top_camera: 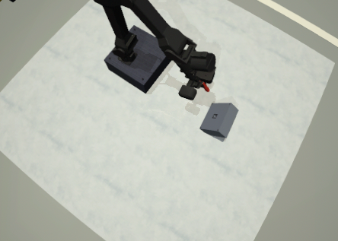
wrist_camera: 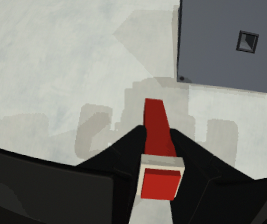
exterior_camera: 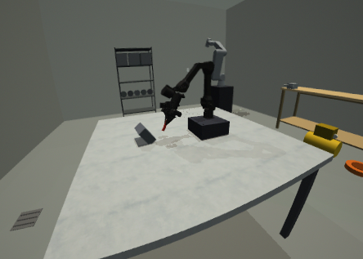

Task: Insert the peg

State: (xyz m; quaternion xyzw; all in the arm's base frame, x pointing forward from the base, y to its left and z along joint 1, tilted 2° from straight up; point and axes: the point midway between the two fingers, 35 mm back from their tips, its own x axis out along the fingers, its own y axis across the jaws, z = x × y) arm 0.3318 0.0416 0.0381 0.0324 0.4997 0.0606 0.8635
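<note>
The sloped panel is 12 cm ahead of my gripper tip, 7 cm to the right of it and 6 cm below it. The rest, counted from my gripper tip: red square-sided peg (1 cm behind, 1 cm above).
</note>
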